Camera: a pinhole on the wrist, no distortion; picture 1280 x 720 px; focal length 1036.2 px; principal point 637.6 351.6 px. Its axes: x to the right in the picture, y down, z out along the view. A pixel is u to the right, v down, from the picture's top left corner.
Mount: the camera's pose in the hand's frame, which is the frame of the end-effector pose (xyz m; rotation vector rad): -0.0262 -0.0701 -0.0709 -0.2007 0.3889 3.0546
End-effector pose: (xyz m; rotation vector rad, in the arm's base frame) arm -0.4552 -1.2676 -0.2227 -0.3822 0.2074 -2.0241
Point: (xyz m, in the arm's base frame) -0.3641 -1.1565 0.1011
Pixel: 630.3 636.4
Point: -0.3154 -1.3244 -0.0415
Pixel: 365.6 70.7
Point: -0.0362 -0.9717 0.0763
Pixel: 1172.5 292.1
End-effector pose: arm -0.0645 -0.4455 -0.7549 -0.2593 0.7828 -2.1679
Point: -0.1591 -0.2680 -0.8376
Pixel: behind the camera
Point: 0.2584 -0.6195 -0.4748
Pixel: 665.2 258.9
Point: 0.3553 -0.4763 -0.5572
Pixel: 1044.6 144.3
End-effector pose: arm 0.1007 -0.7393 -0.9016 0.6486 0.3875 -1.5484
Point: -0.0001 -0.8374 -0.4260
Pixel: 868.0 538.8
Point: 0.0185 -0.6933 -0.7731
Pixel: 1070.1 622.4
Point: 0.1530 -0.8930 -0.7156
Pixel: 418.6 79.3
